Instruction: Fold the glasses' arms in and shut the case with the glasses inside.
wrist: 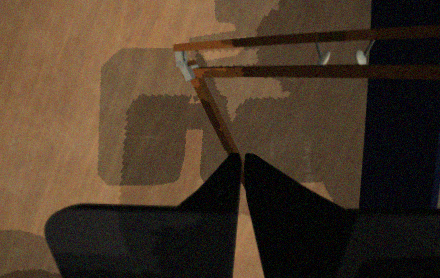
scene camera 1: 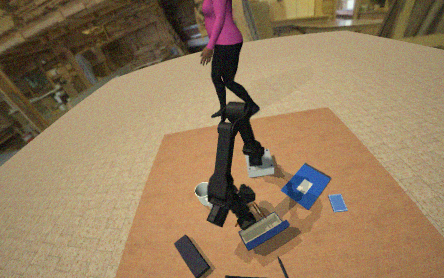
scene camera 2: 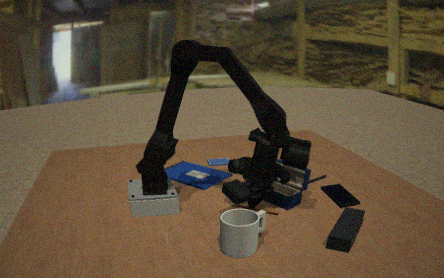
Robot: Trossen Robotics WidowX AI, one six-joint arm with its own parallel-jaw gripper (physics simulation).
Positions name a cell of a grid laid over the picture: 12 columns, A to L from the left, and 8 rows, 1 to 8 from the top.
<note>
A white mug (scene camera 2: G7) rests on the table. Also in view: my gripper (scene camera 2: G6), a brown-framed glasses (wrist: F3) and a blue glasses case (wrist: K5).
My gripper is seen too in the wrist view (wrist: G5) and in scene camera 1 (scene camera 1: G7). The wrist view does not show the white mug: it is out of frame.
</note>
